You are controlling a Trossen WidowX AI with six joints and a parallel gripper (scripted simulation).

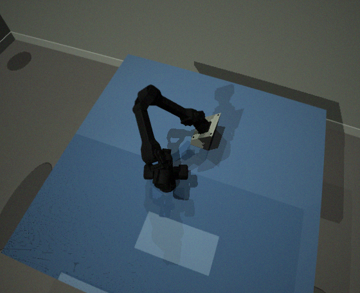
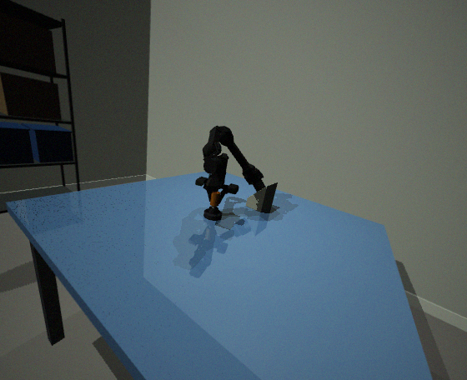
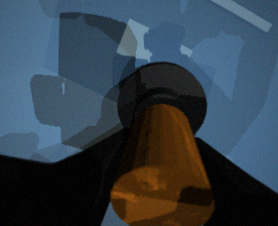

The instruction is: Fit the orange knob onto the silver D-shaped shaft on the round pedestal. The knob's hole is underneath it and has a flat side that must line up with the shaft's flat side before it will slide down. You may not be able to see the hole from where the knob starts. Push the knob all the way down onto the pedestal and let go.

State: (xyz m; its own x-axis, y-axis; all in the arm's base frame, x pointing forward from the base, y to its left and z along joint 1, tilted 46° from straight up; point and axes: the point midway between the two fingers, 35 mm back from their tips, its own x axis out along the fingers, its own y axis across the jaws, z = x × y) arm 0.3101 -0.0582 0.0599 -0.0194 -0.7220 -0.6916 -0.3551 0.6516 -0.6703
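Now: gripper tip 4 cm above the round dark pedestal. Round my gripper tip: orange knob (3 cm above).
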